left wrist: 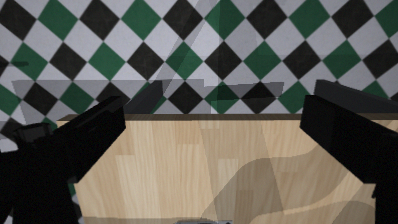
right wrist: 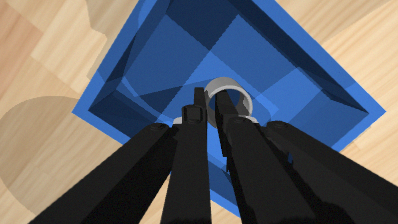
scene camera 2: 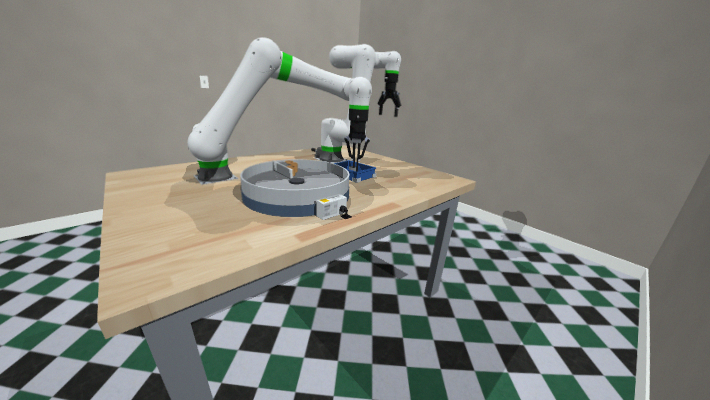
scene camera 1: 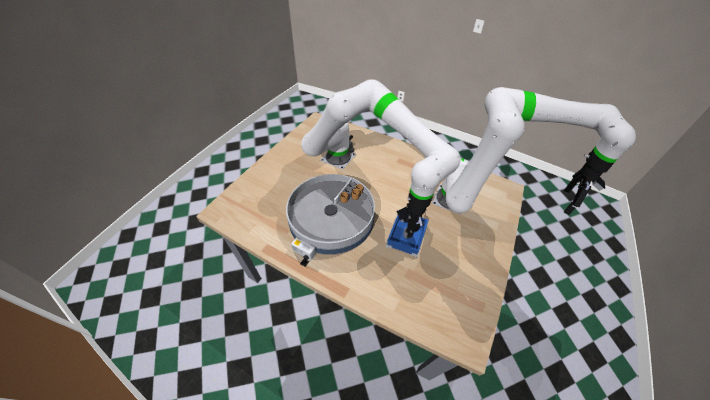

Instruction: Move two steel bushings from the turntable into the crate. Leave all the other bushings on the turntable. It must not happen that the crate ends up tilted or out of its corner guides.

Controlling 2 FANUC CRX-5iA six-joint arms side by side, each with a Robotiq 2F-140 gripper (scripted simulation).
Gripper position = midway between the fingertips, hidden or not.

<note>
I see my left gripper (scene camera 1: 566, 202), my right gripper (right wrist: 209, 102), a blue crate (right wrist: 149, 73), a steel bushing (right wrist: 244, 107) and a turntable (scene camera 1: 341, 221).
My left gripper also shows in the left wrist view (left wrist: 212, 112). The left wrist view does not show the blue crate: it is out of frame.
</note>
